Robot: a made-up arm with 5 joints. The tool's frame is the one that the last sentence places.
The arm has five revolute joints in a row. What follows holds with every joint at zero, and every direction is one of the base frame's.
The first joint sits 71 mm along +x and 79 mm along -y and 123 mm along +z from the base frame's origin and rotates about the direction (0.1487, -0.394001, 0.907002).
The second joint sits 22 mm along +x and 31 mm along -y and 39 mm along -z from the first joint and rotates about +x.
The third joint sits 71 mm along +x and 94 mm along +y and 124 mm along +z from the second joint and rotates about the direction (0.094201, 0.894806, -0.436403).
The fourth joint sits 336 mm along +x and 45 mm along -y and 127 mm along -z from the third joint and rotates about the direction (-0.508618, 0.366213, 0.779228).
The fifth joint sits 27 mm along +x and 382 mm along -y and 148 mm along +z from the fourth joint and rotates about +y.
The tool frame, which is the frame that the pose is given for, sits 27 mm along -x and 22 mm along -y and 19 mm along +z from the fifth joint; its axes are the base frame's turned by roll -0.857, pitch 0.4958 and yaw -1.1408 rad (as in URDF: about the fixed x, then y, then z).
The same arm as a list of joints. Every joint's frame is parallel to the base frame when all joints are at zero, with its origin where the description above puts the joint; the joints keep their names.
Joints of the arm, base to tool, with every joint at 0 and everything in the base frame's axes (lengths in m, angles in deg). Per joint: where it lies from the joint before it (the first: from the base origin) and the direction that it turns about. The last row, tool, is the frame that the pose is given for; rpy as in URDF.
joint 1: xyz 0.0710 -0.0790 0.1230 axis 0.1487 -0.394001 0.907002
joint 2: xyz 0.0220 -0.0310 -0.0390 axis 1 0 0
joint 3: xyz 0.0710 0.0940 0.1240 axis 0.094201 0.894806 -0.436403
joint 4: xyz 0.3360 -0.0450 -0.1270 axis -0.508618 0.366213 0.779228
joint 5: xyz 0.0270 -0.3820 0.1480 axis 0 1 0
tool: xyz -0.0270 -0.0220 0.0190 rpy -49.10 28.41 -65.36

